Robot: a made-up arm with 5 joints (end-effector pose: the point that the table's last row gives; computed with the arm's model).
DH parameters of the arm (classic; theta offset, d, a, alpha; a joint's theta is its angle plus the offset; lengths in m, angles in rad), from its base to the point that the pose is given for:
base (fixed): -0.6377 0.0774 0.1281 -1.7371
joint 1: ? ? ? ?
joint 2: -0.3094 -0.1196 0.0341 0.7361
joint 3: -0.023 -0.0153 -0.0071 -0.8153
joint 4: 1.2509 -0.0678 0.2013 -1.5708
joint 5: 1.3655 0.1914 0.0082 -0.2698
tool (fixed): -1.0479 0.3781 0 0
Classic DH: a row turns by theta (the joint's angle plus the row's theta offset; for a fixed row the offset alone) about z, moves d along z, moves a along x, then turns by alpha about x.
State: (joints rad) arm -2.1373 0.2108 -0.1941 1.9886 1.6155
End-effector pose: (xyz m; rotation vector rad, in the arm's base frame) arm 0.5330 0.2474 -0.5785 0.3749 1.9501 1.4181
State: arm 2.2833 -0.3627 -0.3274 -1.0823 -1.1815
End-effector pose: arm 0.0145 -0.3740 -0.1996 -1.4402 -1.8382 1.5564
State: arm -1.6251 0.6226 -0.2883 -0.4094 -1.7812
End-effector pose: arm -0.3454 -0.4368 -0.4860 2.0933 -0.8761 -0.2754
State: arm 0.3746 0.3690 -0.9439 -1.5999 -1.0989
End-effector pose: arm 0.2311 -0.3250 0.5653 1.1941 0.3357 -0.3376
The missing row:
joint 1: 0.0406 0.1295 -0.3397 -1.3342
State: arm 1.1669 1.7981 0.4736 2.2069 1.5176
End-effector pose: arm 0.1182 -0.1693 -0.1147 1.7993 -1.8643 -0.2345
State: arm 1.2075 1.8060 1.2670 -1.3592 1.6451
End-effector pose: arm 0.3142 0.3238 0.9084 -1.0008 0.0476 -1.3223
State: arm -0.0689 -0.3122 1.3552 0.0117 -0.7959
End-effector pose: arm -0.3179 0.3002 0.7214 0.1536 -0.7639 -2.5994
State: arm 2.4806 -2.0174 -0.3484 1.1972 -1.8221
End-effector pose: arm -0.1192 -0.3813 0.1501 -0.0937 -1.4553 1.0270
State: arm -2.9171 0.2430 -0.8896 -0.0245 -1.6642
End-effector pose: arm 0.1142 -0.7329 0.0783 0.7722 -1.0789 1.5157
